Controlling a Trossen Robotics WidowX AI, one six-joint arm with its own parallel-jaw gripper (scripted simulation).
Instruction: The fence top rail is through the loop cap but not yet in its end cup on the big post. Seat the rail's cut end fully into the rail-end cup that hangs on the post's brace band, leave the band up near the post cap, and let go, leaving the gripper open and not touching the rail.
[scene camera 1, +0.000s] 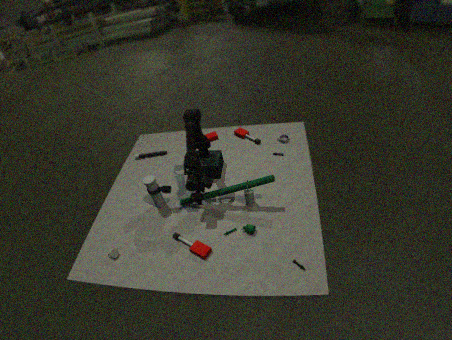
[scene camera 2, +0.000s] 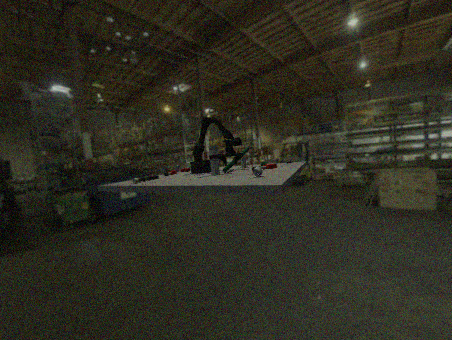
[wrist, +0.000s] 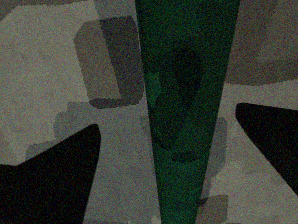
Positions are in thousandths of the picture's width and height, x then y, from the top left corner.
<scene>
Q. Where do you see a green rail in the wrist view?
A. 622, 261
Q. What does my gripper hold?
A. Nothing.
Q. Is my gripper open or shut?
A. Open.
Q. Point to my gripper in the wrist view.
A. At 565, 538
</scene>
